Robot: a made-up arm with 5 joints. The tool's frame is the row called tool. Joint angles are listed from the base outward.
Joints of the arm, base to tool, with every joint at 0 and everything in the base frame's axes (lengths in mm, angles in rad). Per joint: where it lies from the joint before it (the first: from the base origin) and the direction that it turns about. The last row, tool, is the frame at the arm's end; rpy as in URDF.
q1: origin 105.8 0 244.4 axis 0 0 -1
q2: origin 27.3 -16.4 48.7 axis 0 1 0
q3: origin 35.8 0 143.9 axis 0 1 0
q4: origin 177.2 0 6.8 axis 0 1 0
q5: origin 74.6 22.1 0 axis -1 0 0
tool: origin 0 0 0 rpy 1.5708 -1.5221 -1.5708
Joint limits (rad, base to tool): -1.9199..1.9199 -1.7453..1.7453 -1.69..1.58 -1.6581..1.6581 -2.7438..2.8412
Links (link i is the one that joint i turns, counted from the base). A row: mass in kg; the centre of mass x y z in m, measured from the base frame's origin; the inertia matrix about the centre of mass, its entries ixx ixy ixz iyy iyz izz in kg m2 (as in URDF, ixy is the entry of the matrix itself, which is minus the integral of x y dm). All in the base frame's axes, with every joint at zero. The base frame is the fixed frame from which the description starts. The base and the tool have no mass.
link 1: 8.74; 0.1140 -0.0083 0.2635; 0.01 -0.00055 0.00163 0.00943 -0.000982 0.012
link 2: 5.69; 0.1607 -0.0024 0.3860; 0.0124 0 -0.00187 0.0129 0 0.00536
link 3: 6.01; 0.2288 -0.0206 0.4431; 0.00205 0 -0.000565 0.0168 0 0.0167
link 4: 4.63; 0.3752 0.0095 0.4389; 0.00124 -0.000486 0 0.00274 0 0.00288
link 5: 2.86; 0.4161 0.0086 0.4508; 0.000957 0 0 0.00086 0 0.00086
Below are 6 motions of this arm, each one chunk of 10 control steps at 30 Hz.
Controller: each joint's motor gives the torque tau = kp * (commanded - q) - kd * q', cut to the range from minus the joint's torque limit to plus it. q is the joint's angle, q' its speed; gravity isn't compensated. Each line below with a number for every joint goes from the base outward.
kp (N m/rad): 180 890 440 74 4.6
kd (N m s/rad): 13 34 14 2.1 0.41
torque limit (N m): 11 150 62 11 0.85
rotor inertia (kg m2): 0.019 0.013 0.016 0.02 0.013
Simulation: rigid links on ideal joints. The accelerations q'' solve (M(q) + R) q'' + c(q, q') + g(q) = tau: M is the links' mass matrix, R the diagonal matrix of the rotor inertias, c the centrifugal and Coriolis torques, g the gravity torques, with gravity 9.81 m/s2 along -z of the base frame. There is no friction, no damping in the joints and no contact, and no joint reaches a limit. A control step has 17 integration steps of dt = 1/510 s. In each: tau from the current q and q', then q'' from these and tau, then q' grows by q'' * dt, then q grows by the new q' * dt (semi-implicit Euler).
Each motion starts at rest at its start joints. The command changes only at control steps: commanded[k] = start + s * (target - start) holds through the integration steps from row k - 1 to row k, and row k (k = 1, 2, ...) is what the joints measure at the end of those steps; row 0 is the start. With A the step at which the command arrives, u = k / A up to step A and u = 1 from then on. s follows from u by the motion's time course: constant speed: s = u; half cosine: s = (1 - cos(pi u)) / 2; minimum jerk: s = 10 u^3 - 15 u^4 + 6 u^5; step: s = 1 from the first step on.
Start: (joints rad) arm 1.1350 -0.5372 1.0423 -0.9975 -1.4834
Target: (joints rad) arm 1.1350 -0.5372 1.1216 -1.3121 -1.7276
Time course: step
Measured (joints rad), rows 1 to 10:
1: 1.1352 -0.5319 1.1052 -1.1675 -1.5208
2: 1.1350 -0.5280 1.1536 -1.2682 -1.5876
3: 1.1349 -0.5257 1.1654 -1.2752 -1.6514
4: 1.1349 -0.5250 1.1641 -1.2705 -1.7016
5: 1.1350 -0.5254 1.1610 -1.2721 -1.7350
6: 1.1350 -0.5260 1.1592 -1.2751 -1.7539
7: 1.1350 -0.5263 1.1586 -1.2762 -1.7628
8: 1.1350 -0.5263 1.1588 -1.2759 -1.7661
9: 1.1350 -0.5262 1.1592 -1.2752 -1.7667
10: 1.1350 -0.5261 1.1594 -1.2749 -1.7664

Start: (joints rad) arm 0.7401 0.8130 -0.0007 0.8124 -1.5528
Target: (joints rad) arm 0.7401 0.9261 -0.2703 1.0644 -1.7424
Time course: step
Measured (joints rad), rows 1 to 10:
1: 0.7406 0.9018 -0.1534 0.9893 -1.5838
2: 0.7404 0.9407 -0.2177 1.0365 -1.6277
3: 0.7401 0.9559 -0.2367 1.0441 -1.6659
4: 0.7400 0.9626 -0.2408 1.0489 -1.6943
5: 0.7399 0.9657 -0.2409 1.0526 -1.7136
6: 0.7399 0.9668 -0.2409 1.0541 -1.7255
7: 0.7399 0.9669 -0.2415 1.0538 -1.7318
8: 0.7399 0.9665 -0.2422 1.0532 -1.7345
9: 0.7400 0.9661 -0.2428 1.0528 -1.7352
10: 0.7401 0.9659 -0.2430 1.0527 -1.7349

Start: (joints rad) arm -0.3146 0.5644 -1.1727 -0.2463 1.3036
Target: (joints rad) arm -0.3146 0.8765 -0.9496 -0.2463 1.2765
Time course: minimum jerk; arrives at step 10
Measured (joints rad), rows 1 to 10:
1: -0.3146 0.5734 -1.1668 -0.2483 1.3025
2: -0.3148 0.5923 -1.1500 -0.2402 1.3024
3: -0.3148 0.6210 -1.1266 -0.2336 1.3042
4: -0.3149 0.6610 -1.0964 -0.2330 1.3056
5: -0.3148 0.7120 -1.0582 -0.2327 1.3054
6: -0.3148 0.7715 -1.0127 -0.2259 1.3051
7: -0.3146 0.8332 -0.9639 -0.2099 1.3077
8: -0.3145 0.8885 -0.9187 -0.1874 1.3155
9: -0.3144 0.9291 -0.8850 -0.1653 1.3287
10: -0.3143 0.9502 -0.8683 -0.1524 1.3441

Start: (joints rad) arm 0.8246 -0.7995 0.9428 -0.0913 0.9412
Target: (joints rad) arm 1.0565 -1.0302 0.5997 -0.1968 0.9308
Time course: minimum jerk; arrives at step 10
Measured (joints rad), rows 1 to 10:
1: 0.8251 -0.7999 0.9580 -0.0810 0.9428
2: 0.8284 -0.8009 0.9719 -0.0507 0.9532
3: 0.8378 -0.8122 0.9638 -0.0307 0.9723
4: 0.8563 -0.8374 0.9262 -0.0354 0.9929
5: 0.8847 -0.8744 0.8641 -0.0622 1.0068
6: 0.9208 -0.9178 0.7907 -0.1000 1.0095
7: 0.9597 -0.9612 0.7206 -0.1378 1.0016
8: 0.9948 -0.9982 0.6654 -0.1684 0.9865
9: 1.0208 -1.0237 0.6316 -0.1876 0.9688
10: 1.0367 -1.0357 0.6196 -0.1927 0.9535

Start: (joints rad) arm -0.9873 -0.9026 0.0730 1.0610 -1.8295
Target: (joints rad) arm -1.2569 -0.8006 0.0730 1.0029 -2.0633
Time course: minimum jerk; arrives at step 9
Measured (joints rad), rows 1 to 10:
1: -0.9883 -0.9059 0.0866 1.0783 -1.8329
2: -0.9944 -0.9014 0.0989 1.0996 -1.8464
3: -1.0110 -0.8902 0.1045 1.0997 -1.8684
4: -1.0399 -0.8742 0.1052 1.0868 -1.8966
5: -1.0792 -0.8548 0.1046 1.0709 -1.9300
6: -1.1237 -0.8345 0.1053 1.0573 -1.9672
7: -1.1665 -0.8164 0.1077 1.0483 -2.0055
8: -1.2014 -0.8037 0.1105 1.0443 -2.0404
9: -1.2251 -0.7975 0.1123 1.0440 -2.0683
10: -1.2393 -0.7960 0.1117 1.0447 -2.0877

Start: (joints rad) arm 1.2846 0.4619 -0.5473 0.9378 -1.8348
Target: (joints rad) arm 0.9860 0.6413 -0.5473 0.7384 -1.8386
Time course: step
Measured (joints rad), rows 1 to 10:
1: 1.2797 0.5410 -0.5776 0.8169 -1.8402
2: 1.2653 0.6236 -0.5424 0.7199 -1.8340
3: 1.2417 0.6795 -0.4974 0.7480 -1.8348
4: 1.2081 0.7078 -0.4703 0.7877 -1.8501
5: 1.1646 0.7135 -0.4685 0.7946 -1.8694
6: 1.1124 0.7051 -0.4832 0.7786 -1.8812
7: 1.0588 0.6923 -0.5011 0.7600 -1.8817
8: 1.0113 0.6821 -0.5131 0.7500 -1.8745
9: 0.9731 0.6774 -0.5171 0.7492 -1.8656
10: 0.9445 0.6778 -0.5149 0.7537 -1.8593

